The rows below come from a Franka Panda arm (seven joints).
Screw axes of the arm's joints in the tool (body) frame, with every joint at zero. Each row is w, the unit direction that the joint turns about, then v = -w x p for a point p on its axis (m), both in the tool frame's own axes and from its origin. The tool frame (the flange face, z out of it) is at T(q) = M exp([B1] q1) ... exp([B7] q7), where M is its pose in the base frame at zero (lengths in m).
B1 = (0, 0, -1, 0, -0.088, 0)
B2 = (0, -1, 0, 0.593, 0, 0.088)
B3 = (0, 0, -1, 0, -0.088, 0)
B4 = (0, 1, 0, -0.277, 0, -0.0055)
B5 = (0, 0, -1, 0, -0.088, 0)
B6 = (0, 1, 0, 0.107, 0, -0.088)
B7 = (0, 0, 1, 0, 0, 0)
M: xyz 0.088 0 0.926 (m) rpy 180 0 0 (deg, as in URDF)
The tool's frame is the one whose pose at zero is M.
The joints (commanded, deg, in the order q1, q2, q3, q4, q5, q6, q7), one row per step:
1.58 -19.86 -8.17 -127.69 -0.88 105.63 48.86
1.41 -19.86 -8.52 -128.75 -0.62 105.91 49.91
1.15 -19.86 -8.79 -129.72 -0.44 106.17 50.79
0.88 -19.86 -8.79 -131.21 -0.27 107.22 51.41
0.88 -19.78 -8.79 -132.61 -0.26 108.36 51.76
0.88 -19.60 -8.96 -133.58 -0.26 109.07 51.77
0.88 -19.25 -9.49 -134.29 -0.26 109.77 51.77
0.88 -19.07 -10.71 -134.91 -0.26 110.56 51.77
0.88 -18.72 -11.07 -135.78 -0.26 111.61 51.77
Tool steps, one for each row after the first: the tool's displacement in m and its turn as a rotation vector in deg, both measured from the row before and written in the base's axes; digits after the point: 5 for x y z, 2 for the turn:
-0.00273 -0.00316 -0.00847 0.41 0.80 -1.59
-0.00271 -0.00328 -0.00769 0.30 0.73 -1.41
-0.00259 -0.00095 -0.01069 0.18 0.45 -0.92
-0.00193 0.00082 -0.01039 0.02 0.36 -0.33
-0.00154 -0.00073 -0.00828 0.09 0.44 -0.15
-0.00085 -0.00372 -0.00760 0.17 0.36 -0.50
-0.00169 -0.00911 -0.00579 0.37 0.02 -1.16
-0.00086 -0.00223 -0.00829 0.08 0.17 -0.35

